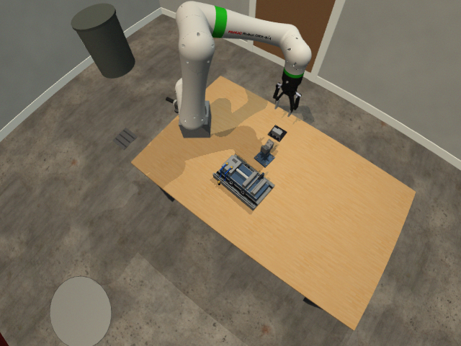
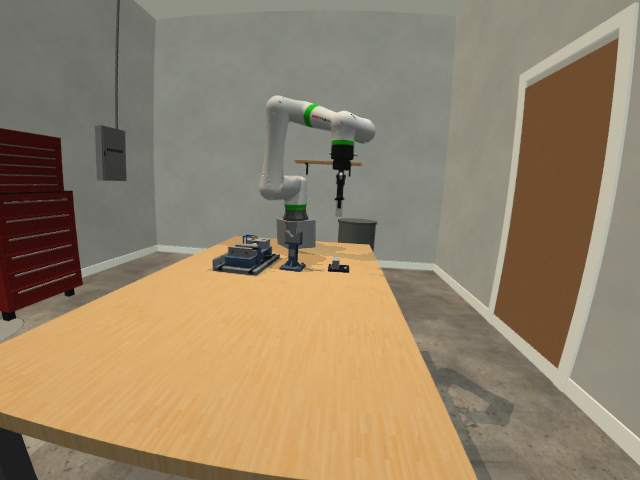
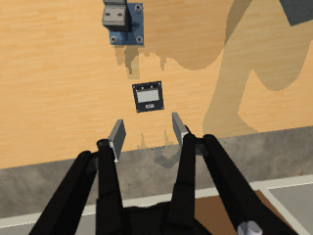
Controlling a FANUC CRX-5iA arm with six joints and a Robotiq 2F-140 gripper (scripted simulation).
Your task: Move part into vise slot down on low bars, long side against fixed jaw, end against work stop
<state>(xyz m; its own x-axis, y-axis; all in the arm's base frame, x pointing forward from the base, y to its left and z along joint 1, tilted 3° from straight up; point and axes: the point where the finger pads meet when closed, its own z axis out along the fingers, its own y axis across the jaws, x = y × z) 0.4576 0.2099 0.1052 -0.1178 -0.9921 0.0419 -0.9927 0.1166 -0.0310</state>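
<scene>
Now: the part 1 cm to the left of my hand and 23 cm below it. Round my hand: white cylinder rod: 4 cm behind, 37 cm to the right, 18 cm below; work stop: 6 cm ahead, 35 cm to the right, 17 cm below; infeed plate: 1 cm to the left, 26 cm below.
</scene>
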